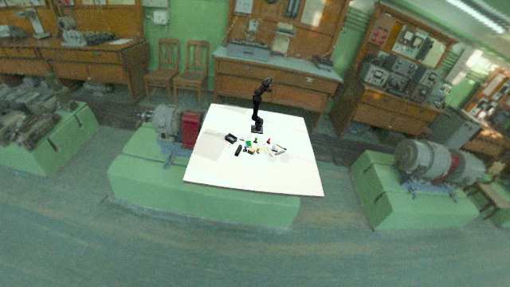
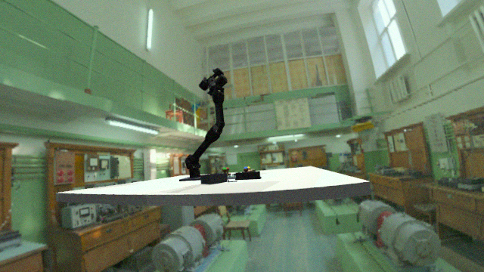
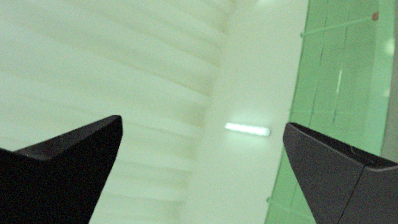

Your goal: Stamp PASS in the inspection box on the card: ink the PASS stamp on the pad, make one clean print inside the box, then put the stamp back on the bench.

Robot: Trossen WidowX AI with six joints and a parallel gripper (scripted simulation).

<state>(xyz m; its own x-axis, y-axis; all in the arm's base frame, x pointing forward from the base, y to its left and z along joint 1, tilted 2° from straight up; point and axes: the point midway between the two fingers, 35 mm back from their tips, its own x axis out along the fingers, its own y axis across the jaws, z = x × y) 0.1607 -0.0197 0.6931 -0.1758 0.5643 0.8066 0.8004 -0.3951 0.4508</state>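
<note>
The green stamp lies 72 cm below my gripper tip, 7 cm ahead of it and 4 cm to the right of it. Round my gripper tip: green ink pad 73 cm below, 12 cm to the right, 10 cm ahead; red stamp 72 cm below, 10 cm to the left, 8 cm ahead; tan block 72 cm below, 22 cm ahead, 12 cm to the right.
</note>
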